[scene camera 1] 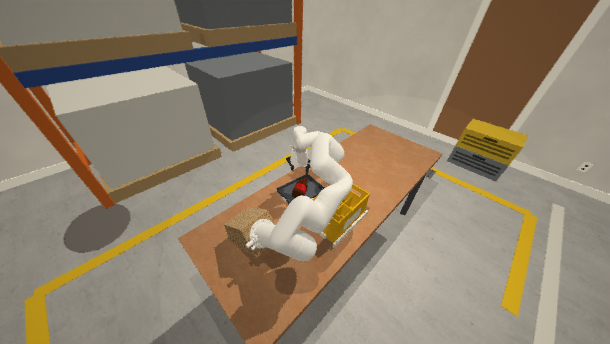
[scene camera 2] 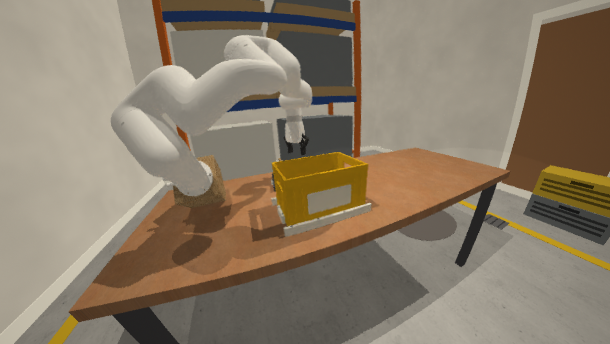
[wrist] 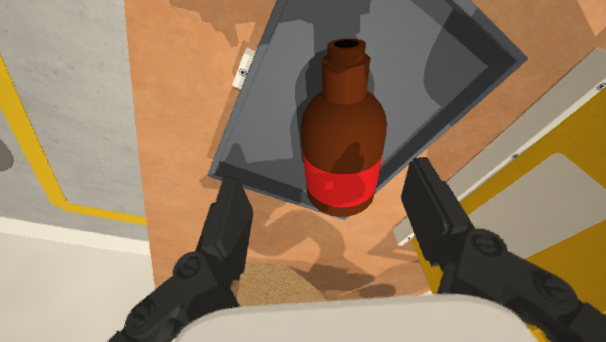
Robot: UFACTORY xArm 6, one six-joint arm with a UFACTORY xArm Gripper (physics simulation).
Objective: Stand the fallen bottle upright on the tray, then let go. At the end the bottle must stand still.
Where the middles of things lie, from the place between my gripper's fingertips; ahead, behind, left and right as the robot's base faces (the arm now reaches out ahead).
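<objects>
From my hand: dark grey tray (wrist: 428,71), 2 cm behind, 4 cm to the right, 12 cm below; brown bottle (wrist: 343,129), 3 cm behind, 4 cm to the right, 9 cm below; yellow crate (scene camera 2: 308,188), 5 cm behind, 33 cm to the right, 4 cm below.
</objects>
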